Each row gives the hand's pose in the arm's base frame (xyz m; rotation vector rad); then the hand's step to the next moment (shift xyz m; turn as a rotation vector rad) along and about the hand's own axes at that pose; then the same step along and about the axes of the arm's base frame.
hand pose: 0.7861 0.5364 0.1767 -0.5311 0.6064 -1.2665
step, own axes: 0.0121 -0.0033 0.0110 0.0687 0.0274 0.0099
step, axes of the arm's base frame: 0.0074 -0.0121 0.0087 0.0389 -0.0605 -0.0197
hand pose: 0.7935 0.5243 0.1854 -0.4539 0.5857 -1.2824
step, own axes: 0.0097 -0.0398 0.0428 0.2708 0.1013 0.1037
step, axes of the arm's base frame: -0.0010 -0.0189 0.0561 0.1895 -0.2406 -0.0237
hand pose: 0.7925 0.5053 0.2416 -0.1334 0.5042 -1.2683
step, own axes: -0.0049 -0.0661 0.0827 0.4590 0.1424 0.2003
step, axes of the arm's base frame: -0.0233 -0.0303 0.0988 0.3061 -0.4211 -0.0076
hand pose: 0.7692 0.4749 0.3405 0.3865 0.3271 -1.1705
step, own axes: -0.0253 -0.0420 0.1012 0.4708 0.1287 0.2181
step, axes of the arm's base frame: -0.0433 -0.0396 0.0959 0.2984 -0.4436 0.0012
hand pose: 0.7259 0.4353 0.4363 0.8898 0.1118 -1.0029
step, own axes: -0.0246 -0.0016 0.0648 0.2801 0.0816 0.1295
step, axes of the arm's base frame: -0.0346 -0.0284 0.0529 0.1814 -0.2626 0.0036
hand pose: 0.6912 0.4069 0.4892 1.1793 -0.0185 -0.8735
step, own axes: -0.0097 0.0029 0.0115 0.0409 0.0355 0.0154
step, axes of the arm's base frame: -0.0100 -0.0030 0.0112 0.0418 -0.0331 0.0181
